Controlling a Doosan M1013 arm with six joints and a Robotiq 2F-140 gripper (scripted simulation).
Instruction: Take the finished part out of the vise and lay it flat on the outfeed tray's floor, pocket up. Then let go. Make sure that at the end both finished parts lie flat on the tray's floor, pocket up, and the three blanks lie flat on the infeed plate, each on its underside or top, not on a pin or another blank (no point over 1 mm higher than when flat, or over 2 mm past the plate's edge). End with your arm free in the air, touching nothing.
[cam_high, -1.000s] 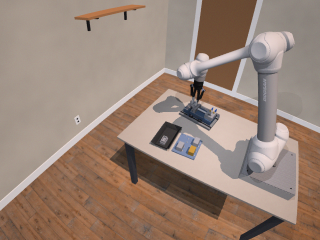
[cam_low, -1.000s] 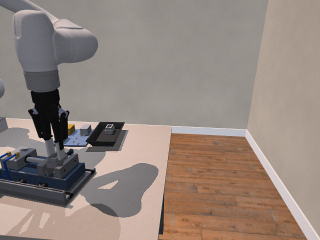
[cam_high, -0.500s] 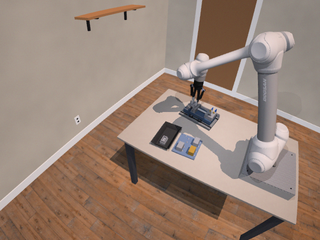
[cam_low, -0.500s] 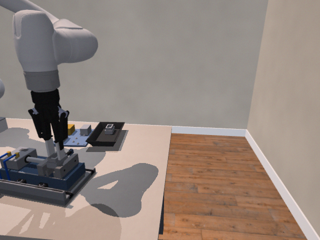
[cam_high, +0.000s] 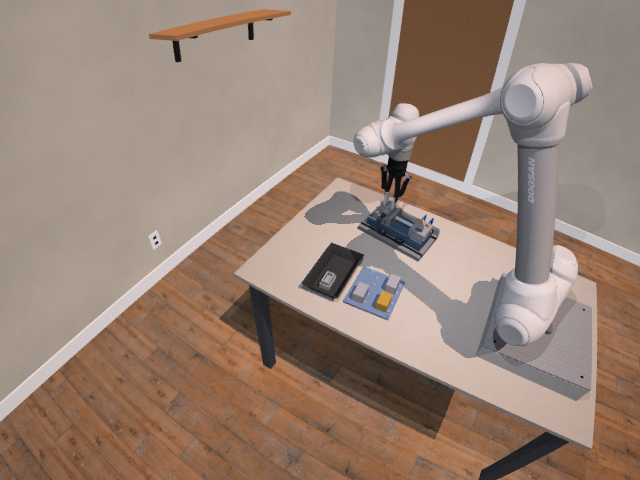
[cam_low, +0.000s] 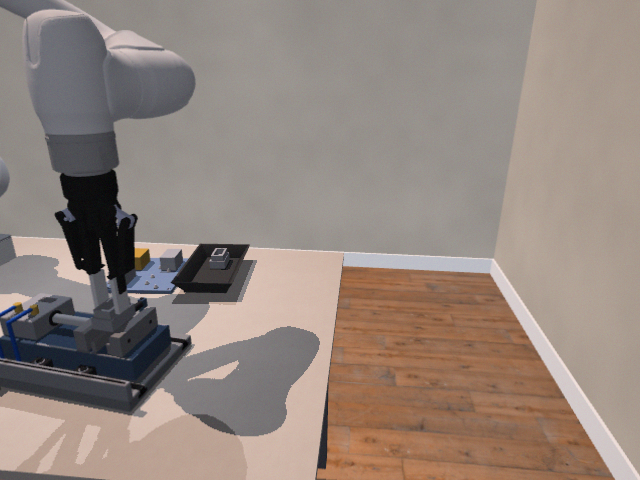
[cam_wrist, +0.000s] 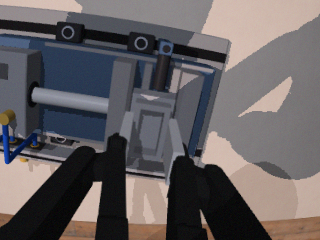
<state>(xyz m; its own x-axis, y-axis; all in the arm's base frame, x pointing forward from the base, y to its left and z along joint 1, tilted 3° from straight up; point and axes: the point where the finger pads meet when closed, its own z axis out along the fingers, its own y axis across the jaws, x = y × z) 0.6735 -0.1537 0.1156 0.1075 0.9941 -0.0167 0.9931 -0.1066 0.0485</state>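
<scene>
The blue vise lies 7 cm behind my hand, 1 cm to the left of it and 11 cm below it. Round my hand: blue fixture plate 13 cm behind, 35 cm to the left, 14 cm below; then yellow block 18 cm behind, 39 cm to the left, 12 cm below.
</scene>
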